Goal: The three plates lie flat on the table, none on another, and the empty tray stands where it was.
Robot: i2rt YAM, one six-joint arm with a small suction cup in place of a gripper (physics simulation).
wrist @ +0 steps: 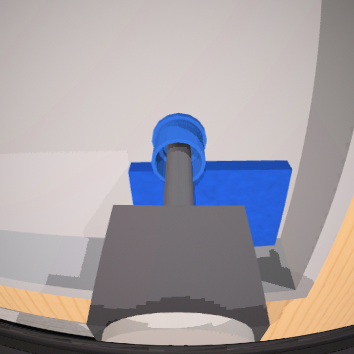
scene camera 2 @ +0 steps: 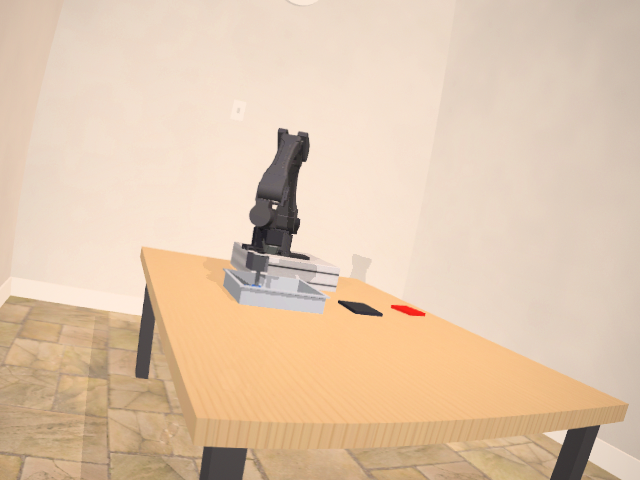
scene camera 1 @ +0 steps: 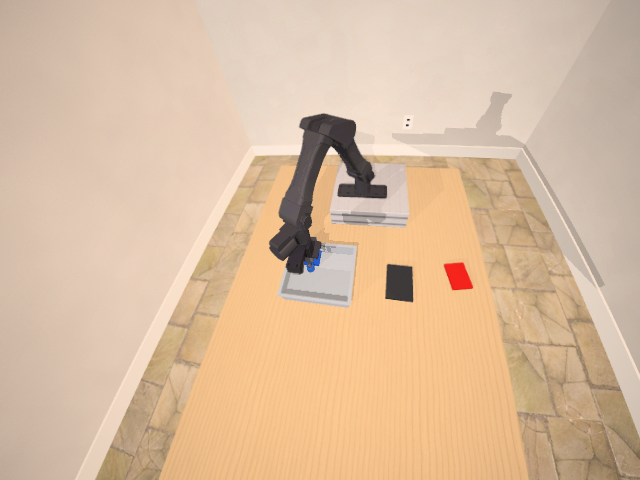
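Pixels of known places: end effector, tool point: [wrist: 178,127] [scene camera 1: 311,270]; arm's base, origin of the base link: [scene camera 1: 362,191].
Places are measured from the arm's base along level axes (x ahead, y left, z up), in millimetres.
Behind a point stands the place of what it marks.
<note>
A blue plate [wrist: 228,197] @(z -72, x 300, y -194 mm) [scene camera 1: 311,268] lies flat in a corner of the grey tray [scene camera 1: 341,298] @(z -82, x 434, y -39 mm) [scene camera 2: 284,302] @(z -66, x 462, y -124 mm) [wrist: 316,140] @(z -67, x 340, y -238 mm). My suction cup [wrist: 179,140] [scene camera 1: 309,263] @(z -93, x 334, y -165 mm) [scene camera 2: 255,281] is down inside the tray and sits on the plate's far edge. In the second scene view the tray wall hides its tip. A black plate [scene camera 1: 399,282] @(z -75, x 357, y 152 mm) [scene camera 2: 360,308] @(z -75, x 381, y 141 mm) lies flat on the table to the right of the tray. A red plate [scene camera 1: 458,275] @(z -76, x 310, y 353 mm) [scene camera 2: 408,310] @(z -76, x 332, y 340 mm) lies flat further right. The two are apart.
The arm's grey base block [scene camera 1: 392,207] @(z 0, x 80, y 121 mm) [scene camera 2: 320,270] @(z -19, x 110, y 112 mm) stands just behind the tray. The wooden table [scene camera 1: 335,387] @(z -86, x 700, y -23 mm) [scene camera 2: 361,371] @(z -85, x 904, y -117 mm) stretches wide towards the front. The tray walls stand close around the cup.
</note>
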